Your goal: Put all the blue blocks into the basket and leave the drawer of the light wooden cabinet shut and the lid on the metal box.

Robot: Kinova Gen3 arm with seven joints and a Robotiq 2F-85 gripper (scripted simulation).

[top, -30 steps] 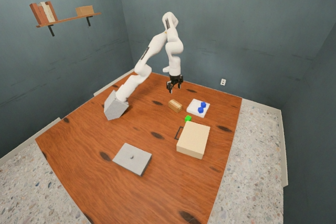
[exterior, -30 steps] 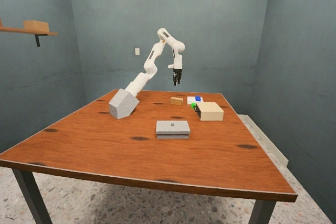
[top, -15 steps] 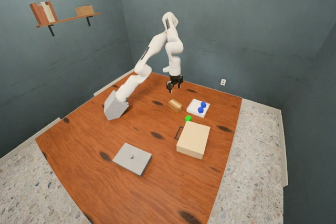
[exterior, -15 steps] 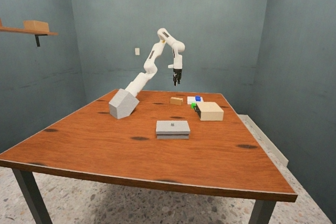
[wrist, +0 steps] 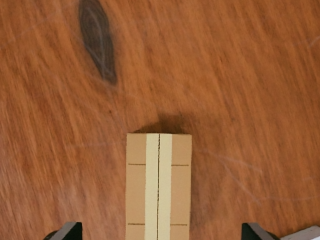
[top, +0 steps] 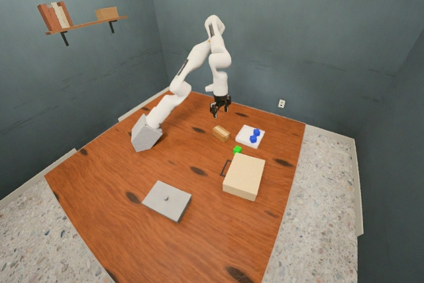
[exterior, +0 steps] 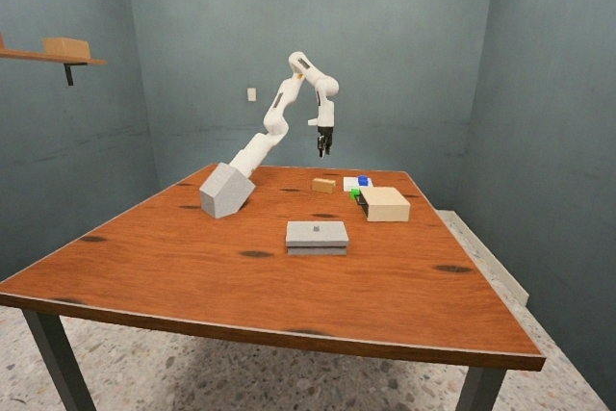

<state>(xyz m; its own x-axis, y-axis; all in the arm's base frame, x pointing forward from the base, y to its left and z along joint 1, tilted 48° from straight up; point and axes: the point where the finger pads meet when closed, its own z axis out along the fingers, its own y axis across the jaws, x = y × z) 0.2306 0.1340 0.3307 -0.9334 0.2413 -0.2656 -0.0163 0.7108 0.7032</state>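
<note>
My gripper is now 15 cm above the small box. From my hand the other things lie so: white basket (14 cm ahead, 13 cm to the left, 17 cm below); green block (17 cm ahead, 2 cm to the right, 17 cm below); red block (3 cm ahead, 17 cm below).
</note>
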